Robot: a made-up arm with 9 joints. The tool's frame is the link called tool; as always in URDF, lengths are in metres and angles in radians. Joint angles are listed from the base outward.
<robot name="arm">
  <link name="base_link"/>
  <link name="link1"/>
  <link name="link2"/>
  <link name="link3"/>
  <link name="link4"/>
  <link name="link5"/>
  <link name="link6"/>
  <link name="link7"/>
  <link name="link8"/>
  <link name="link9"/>
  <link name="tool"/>
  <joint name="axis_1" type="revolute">
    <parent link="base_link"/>
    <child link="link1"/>
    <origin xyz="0 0 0.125" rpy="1.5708 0 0"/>
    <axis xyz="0 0 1"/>
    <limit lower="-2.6" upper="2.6"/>
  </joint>
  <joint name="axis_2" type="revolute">
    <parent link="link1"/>
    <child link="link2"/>
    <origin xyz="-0.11 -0.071 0.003" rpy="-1.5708 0 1.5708"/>
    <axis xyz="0 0 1"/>
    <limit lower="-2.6" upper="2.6"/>
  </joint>
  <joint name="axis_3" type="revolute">
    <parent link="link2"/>
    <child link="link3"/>
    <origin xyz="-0.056 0.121 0.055" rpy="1.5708 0 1.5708"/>
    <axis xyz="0 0 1"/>
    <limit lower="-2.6" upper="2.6"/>
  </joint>
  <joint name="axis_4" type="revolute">
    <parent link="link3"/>
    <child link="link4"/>
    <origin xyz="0.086 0.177 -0.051" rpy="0 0 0"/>
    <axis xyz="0 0 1"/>
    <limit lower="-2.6" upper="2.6"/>
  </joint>
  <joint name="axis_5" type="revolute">
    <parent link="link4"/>
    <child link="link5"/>
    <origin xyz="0.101 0.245 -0.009" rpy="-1.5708 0 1.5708"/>
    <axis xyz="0 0 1"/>
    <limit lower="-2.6" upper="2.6"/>
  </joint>
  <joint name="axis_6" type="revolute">
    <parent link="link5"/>
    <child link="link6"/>
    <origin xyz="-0.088 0.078 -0.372" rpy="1.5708 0 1.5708"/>
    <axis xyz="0 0 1"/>
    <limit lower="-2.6" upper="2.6"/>
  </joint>
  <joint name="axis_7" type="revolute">
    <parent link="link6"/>
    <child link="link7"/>
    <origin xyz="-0.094 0.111 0.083" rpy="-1.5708 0 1.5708"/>
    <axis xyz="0 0 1"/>
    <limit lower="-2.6" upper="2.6"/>
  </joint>
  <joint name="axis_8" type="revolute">
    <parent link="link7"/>
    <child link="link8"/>
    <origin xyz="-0.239 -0.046 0.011" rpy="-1.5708 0 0"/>
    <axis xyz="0 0 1"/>
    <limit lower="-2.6" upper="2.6"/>
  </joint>
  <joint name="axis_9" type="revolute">
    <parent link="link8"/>
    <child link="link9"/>
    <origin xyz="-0.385 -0.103 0.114" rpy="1.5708 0 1.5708"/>
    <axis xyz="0 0 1"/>
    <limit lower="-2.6" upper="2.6"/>
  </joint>
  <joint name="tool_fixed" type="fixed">
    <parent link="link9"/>
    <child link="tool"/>
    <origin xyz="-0.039 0.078 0.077" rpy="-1.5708 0 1.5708"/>
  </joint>
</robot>
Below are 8 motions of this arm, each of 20 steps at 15 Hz.
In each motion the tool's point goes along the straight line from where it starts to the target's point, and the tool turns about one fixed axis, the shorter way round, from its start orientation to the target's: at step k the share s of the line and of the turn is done. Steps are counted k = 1, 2, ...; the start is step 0. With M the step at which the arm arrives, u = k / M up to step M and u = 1 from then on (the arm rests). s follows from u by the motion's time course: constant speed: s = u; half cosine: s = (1 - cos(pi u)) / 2; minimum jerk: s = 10 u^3 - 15 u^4 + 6 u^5.
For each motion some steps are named. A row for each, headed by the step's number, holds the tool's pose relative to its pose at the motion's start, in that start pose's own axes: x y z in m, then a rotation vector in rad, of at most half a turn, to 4 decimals.
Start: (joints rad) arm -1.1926 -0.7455 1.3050 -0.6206 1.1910 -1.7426 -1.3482 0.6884 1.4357
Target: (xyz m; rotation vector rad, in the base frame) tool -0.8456 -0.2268 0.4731 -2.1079 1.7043 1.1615
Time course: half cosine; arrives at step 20
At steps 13, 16, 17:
13: 0.2590 -0.2160 0.5194 1.2915 0.6637 0.6888
16: 0.3222 -0.2688 0.6462 1.6069 0.8258 0.8570
17: 0.3368 -0.2810 0.6755 1.6797 0.8632 0.8959

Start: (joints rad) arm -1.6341 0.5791 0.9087 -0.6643 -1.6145 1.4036 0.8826 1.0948 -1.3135
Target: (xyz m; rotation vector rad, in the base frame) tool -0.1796 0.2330 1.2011 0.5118 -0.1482 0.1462
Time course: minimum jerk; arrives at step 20
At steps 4, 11, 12, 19, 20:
4: 0.0140 -0.0259 0.0048 0.0079 0.0325 -0.0018
11: 0.1431 -0.2652 0.0493 0.0811 0.3332 -0.0182
12: 0.1646 -0.3052 0.0568 0.0934 0.3834 -0.0210
19: 0.2409 -0.4467 0.0831 0.1366 0.5611 -0.0307
20: 0.2412 -0.4472 0.0832 0.1368 0.5617 -0.0307

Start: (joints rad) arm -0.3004 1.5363 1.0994 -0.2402 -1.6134 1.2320 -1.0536 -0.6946 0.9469
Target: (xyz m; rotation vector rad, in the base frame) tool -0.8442 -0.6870 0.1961 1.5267 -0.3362 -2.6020
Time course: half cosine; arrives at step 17
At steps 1, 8, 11, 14, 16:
1: 0.0002 -0.0003 -0.0018 -0.0004 -0.0012 -0.0052
8: 0.0088 -0.0153 -0.0936 -0.0190 -0.0634 -0.2768
11: 0.0141 -0.0244 -0.1491 -0.0302 -0.1009 -0.4409
14: 0.0180 -0.0312 -0.1908 -0.0387 -0.1292 -0.5643
16: 0.0193 -0.0334 -0.2045 -0.0415 -0.1384 -0.6048

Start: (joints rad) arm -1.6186 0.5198 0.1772 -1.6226 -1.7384 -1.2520 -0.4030 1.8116 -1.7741
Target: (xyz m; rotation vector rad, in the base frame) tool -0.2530 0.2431 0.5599 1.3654 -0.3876 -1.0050
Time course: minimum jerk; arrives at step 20
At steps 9, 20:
9: -0.0019 0.0669 -0.0864 -0.0624 0.1912 -0.0037
20: -0.0046 0.1644 -0.2124 -0.1533 0.4699 -0.0091

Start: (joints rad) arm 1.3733 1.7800 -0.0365 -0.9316 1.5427 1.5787 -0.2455 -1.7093 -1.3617
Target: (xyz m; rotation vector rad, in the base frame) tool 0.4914 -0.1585 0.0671 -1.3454 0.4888 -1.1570
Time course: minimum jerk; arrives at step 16
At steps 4, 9, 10, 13, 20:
4: -0.0080 -0.0191 -0.0134 0.0448 0.0858 -0.1032
9: -0.0473 -0.1139 -0.0799 0.2666 0.5106 -0.6140
10: -0.0557 -0.1341 -0.0940 0.3137 0.6008 -0.7225
13: -0.0731 -0.1759 -0.1234 0.4118 0.7885 -0.9482
20: -0.0769 -0.1850 -0.1297 0.4329 0.8289 -0.9968

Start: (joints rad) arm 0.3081 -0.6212 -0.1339 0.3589 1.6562 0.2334 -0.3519 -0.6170 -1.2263
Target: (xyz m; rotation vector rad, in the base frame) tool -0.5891 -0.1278 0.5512 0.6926 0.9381 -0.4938
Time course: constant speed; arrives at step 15
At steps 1, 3, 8, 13, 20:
1: 0.0418 -0.0202 0.0284 -0.0382 0.0688 -0.0309
3: 0.1254 -0.0605 0.0851 -0.1147 0.2063 -0.0928
8: 0.3345 -0.1613 0.2268 -0.3058 0.5501 -0.2475
13: 0.5435 -0.2622 0.3686 -0.4969 0.8939 -0.4021
20: 0.6272 -0.3025 0.4253 -0.5733 1.0314 -0.4640

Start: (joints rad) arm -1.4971 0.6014 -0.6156 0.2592 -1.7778 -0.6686 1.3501 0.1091 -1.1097
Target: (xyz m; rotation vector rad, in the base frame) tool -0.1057 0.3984 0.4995 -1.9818 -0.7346 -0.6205
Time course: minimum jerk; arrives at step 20
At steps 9, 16, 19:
9: -0.1548 -0.0840 -0.1041 -0.1134 0.5542 0.4066
16: -0.3585 -0.1946 -0.2411 -0.2627 1.2833 0.9414
19: -0.3801 -0.2063 -0.2556 -0.2785 1.3606 0.9982

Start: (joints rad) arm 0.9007 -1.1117 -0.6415 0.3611 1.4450 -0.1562 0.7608 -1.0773 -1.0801
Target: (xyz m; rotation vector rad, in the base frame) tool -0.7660 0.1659 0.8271 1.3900 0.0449 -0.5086
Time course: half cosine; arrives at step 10
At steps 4, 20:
4: 0.2237 -0.0372 0.0823 0.1617 0.4156 -0.0770
20: 0.6476 -0.1076 0.2381 0.4681 1.2029 -0.2229

